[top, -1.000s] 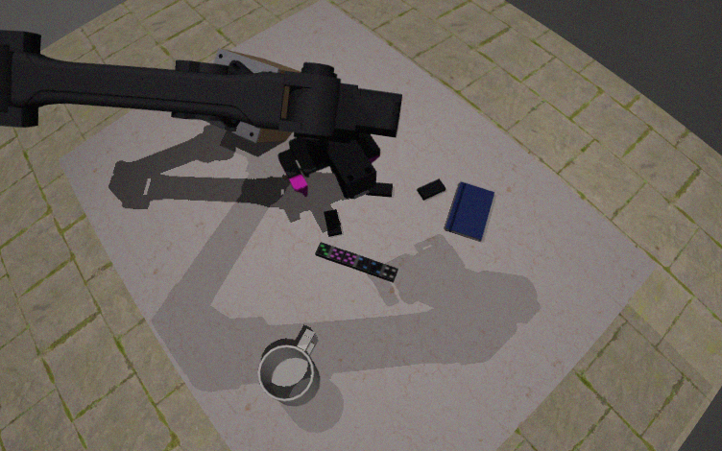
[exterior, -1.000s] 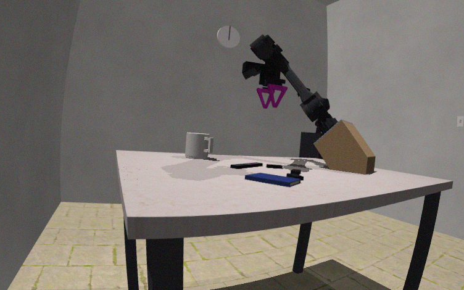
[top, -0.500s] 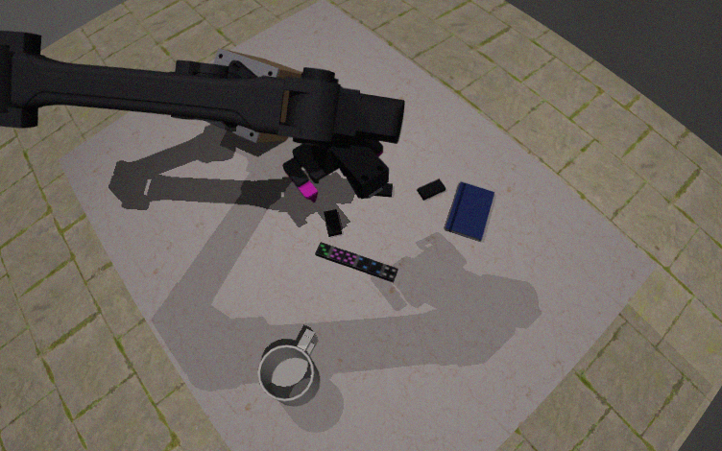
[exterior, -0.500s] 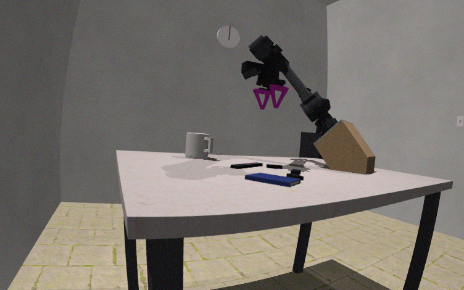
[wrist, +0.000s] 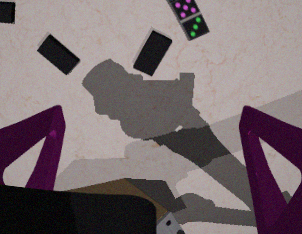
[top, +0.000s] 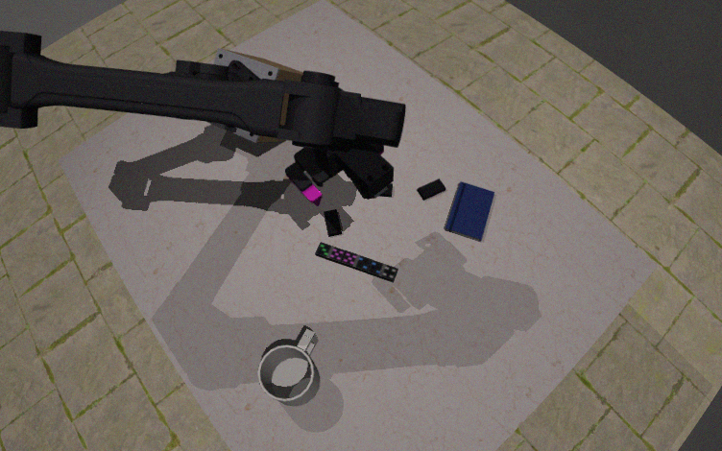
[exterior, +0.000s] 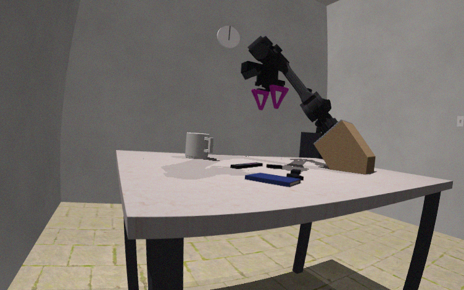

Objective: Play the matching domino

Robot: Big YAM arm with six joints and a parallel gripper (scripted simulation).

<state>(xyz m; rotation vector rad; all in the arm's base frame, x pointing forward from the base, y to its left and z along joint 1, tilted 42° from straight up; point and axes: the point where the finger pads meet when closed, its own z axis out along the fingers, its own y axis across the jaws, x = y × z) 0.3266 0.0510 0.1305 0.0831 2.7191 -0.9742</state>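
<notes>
The domino lies 60 mm ahead of my hand, 200 mm to the left of it and 210 mm below it. The rest, counted from my hand: blue book (150 mm ahead, 220 mm to the left, 210 mm below); mug (120 mm ahead, 270 mm to the right, 170 mm below).
</notes>
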